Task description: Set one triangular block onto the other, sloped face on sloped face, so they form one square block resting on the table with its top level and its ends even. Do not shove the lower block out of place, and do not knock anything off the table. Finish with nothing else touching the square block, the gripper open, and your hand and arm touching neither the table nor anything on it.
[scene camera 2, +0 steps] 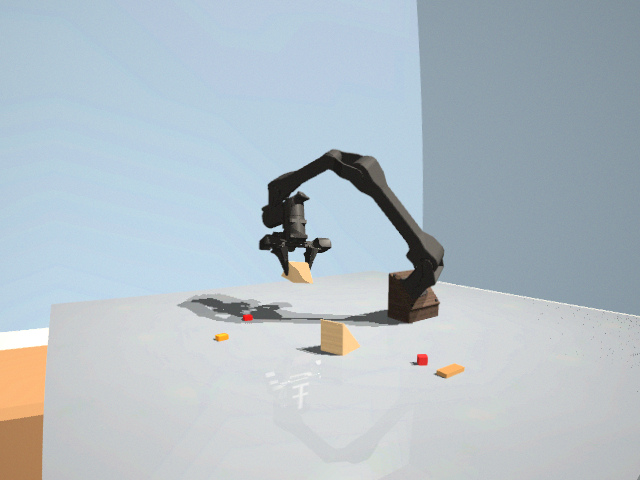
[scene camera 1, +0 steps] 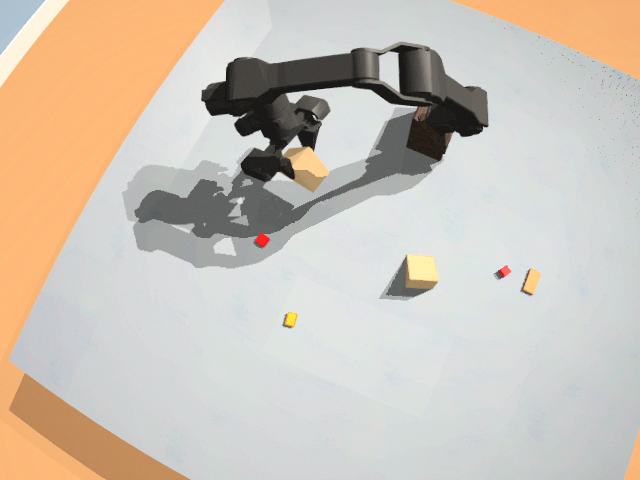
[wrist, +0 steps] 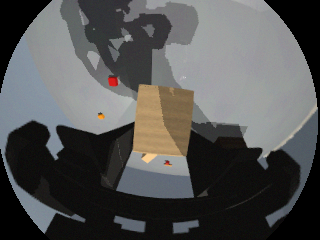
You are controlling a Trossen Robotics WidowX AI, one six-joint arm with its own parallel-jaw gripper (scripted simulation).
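There's a tan triangular block (scene camera 1: 309, 171) held by the gripper (scene camera 1: 301, 167).
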